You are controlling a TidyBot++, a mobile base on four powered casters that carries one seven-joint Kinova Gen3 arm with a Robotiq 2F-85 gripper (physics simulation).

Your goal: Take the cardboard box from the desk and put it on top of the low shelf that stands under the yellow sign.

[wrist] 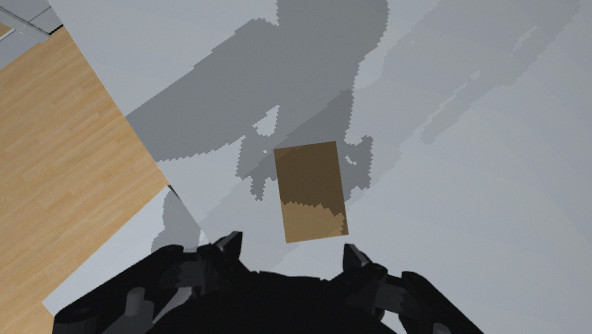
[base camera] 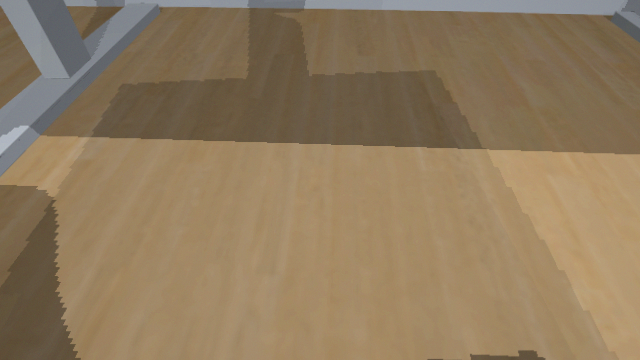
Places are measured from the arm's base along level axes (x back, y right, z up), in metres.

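Pixels of known places: gripper, fingertip midpoint: (wrist: pixel 292 249).
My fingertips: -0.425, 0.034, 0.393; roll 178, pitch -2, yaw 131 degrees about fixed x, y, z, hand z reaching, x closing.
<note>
Behind a point stands the place of what it marks, as x, y, z.
The cardboard box (wrist: pixel 311 192) {-0.469, 0.013, 0.373} is a brown rectangle on the pale grey desk top (wrist: pixel 475 225) {-0.591, 0.191, 0.323} in the wrist view, partly in the shadow of the arm. My gripper (wrist: pixel 292 249) {-0.425, 0.034, 0.393} is open and empty, with its fingers spread at the lower part of the wrist view. The box shows beyond the fingertips, between their lines and a little right of the middle; the gripper hangs above the desk, apart from the box. The low shelf and the yellow sign do not show in either view.
In the base camera view a grey leg (base camera: pixel 55 45) {-0.739, -0.402, -0.312} stands on a grey foot bar (base camera: pixel 107 47) at the left. Another grey bar (base camera: pixel 628 24) {-0.896, 0.808, -0.379} shows at the top right. A wood floor (base camera: pixel 320 250) {-0.343, 0.024, -0.397} (wrist: pixel 75 140) {0.272, -0.923, -0.397} lies below, beyond the desk's left edge in the wrist view.
</note>
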